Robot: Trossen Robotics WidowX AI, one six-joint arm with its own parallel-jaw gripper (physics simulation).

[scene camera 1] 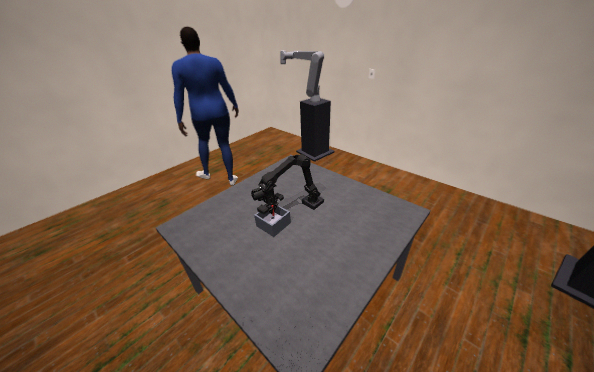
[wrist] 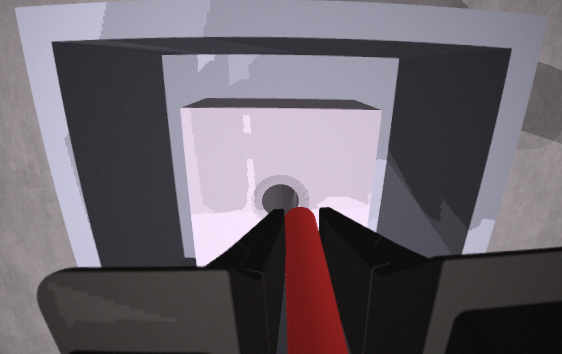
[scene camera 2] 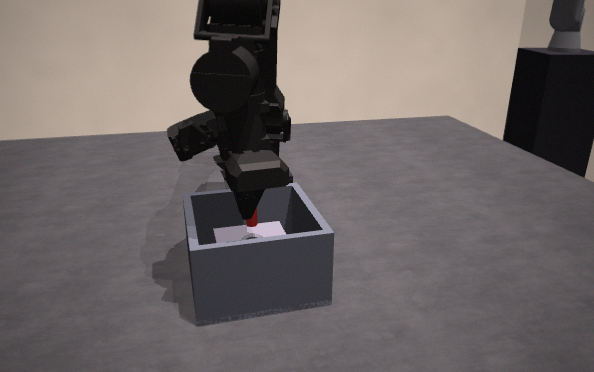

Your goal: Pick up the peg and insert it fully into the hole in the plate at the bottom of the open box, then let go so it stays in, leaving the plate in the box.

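Seen in the pictures: gripper, between the fingertips: (scene camera 1: pixel 272 213) (wrist: pixel 301 219) (scene camera 2: pixel 245 216); arm's base, origin of its link: (scene camera 1: pixel 312 200).
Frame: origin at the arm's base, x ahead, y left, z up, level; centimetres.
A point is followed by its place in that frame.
Observation:
My gripper (scene camera 2: pixel 248 216) @(x 32.5, y -2.3, z 5.5 cm) (wrist: pixel 301 219) @(x 32.5, y -2.3, z 5.5 cm) is shut on the red peg (scene camera 2: pixel 252 220) @(x 33.0, y -1.5, z 5.1 cm) (wrist: pixel 312 290) @(x 32.5, y -2.3, z 9.4 cm) and holds it above the plate. In scene camera 1 the red peg (scene camera 1: pixel 273 211) @(x 32.3, y -0.9, z 7.8 cm) shows over the box. The peg's lower end is clear of the plate, and the hole (wrist: pixel 279 198) shows open beyond it, a little to the left in the wrist view. The pale pink plate (scene camera 2: pixel 274 229) @(x 30.4, y 1.3, z 2.4 cm) (wrist: pixel 285 145) @(x 33.5, y -4.3, z 2.4 cm) lies at the bottom of the open grey box (scene camera 1: pixel 272 228) @(x 39.2, y 7.4, z 3.8 cm) (scene camera 2: pixel 260 280) @(x 41.1, y -0.6, z 1.5 cm) (wrist: pixel 280 22) @(x 34.7, y -8.8, z 6.4 cm). The fingertips are inside the box's opening in scene camera 2. The peg's upper part is hidden there by the fingers.
The box's walls (scene camera 2: pixel 312 210) @(x 33.3, y 6.0, z 6.4 cm) stand around the plate on the grey table (scene camera 1: pixel 300 280) @(x 45.5, y 41.3, z -3.4 cm) (scene camera 2: pixel 425 240) @(x 24.3, y 24.4, z -3.4 cm). My arm's base (scene camera 1: pixel 313 201) @(x 1.6, y 2.4, z 1.2 cm) stands on the table behind the box. A person in blue (scene camera 1: pixel 202 90) and another arm on a black pedestal (scene camera 1: pixel 315 129) stand beyond the table.

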